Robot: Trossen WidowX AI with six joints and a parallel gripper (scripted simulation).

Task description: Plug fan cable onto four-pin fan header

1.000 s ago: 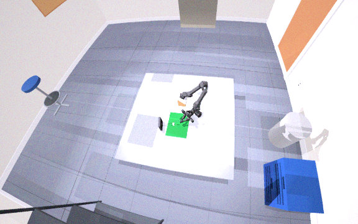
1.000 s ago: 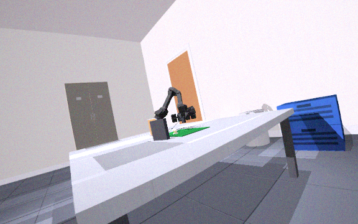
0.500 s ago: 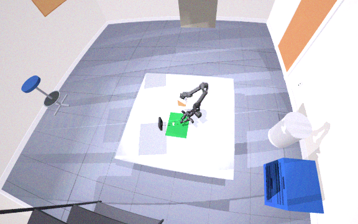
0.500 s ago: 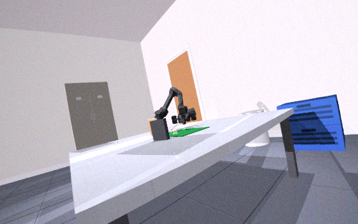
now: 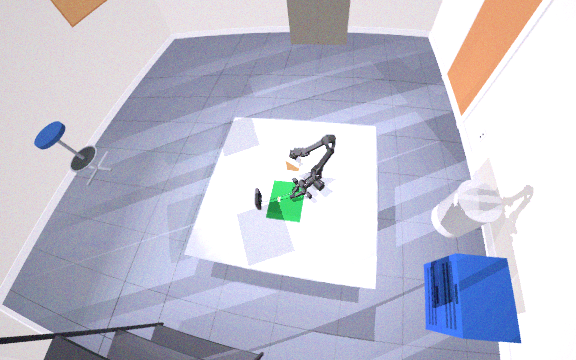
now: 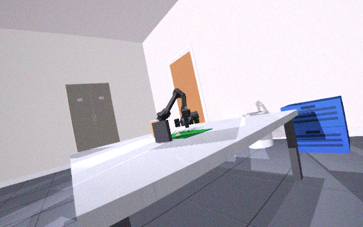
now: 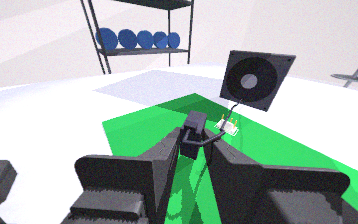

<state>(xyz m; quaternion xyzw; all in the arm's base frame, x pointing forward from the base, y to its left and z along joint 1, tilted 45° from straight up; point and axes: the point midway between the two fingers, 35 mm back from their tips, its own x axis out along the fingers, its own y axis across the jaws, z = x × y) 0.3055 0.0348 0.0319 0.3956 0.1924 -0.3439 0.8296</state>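
My gripper tip is 10 mm short of the green board, 50 mm to the left of it and 80 mm above it. From my gripper tip the other things lie so: black fan: 30 mm ahead, 240 mm to the right; white four-pin fan header: 110 mm to the right, 60 mm below; black fan plug: 10 mm to the right, 10 mm below.
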